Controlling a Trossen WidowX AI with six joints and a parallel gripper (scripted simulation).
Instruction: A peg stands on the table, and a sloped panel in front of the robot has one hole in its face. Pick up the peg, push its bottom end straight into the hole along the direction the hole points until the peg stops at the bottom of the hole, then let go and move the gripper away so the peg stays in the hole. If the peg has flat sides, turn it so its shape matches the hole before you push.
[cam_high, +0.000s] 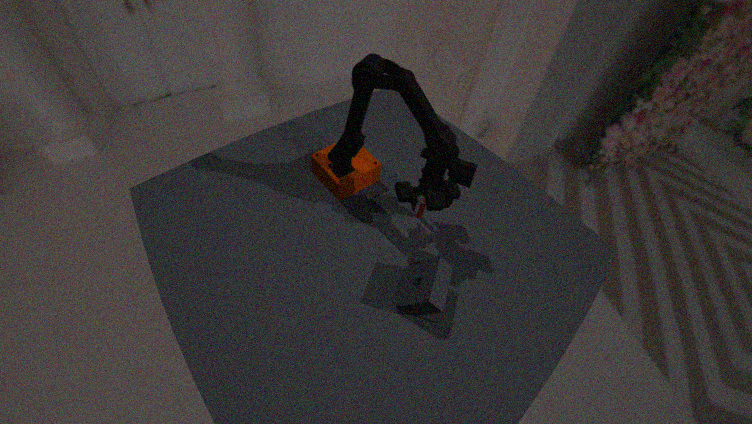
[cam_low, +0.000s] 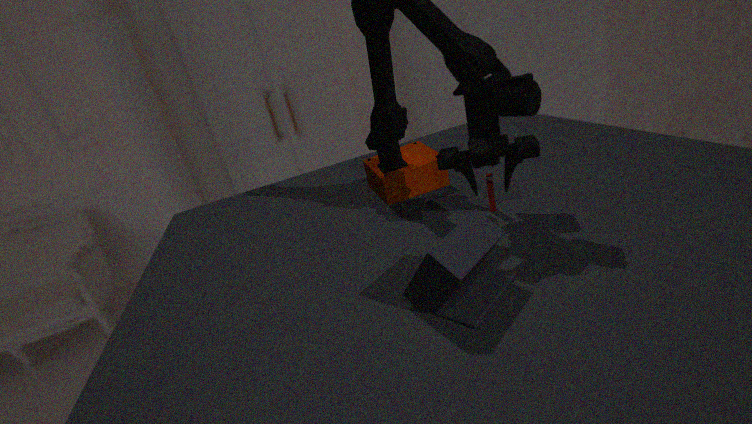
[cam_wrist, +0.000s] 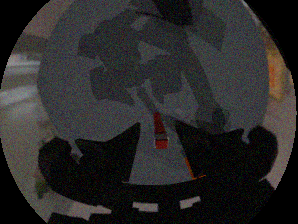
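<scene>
Now: gripper tip 200 mm short of the sloped panel, 170 mm to the left of it and 10 mm below it. From my gripper tip the other things lie so: red peg (20 mm above).
</scene>
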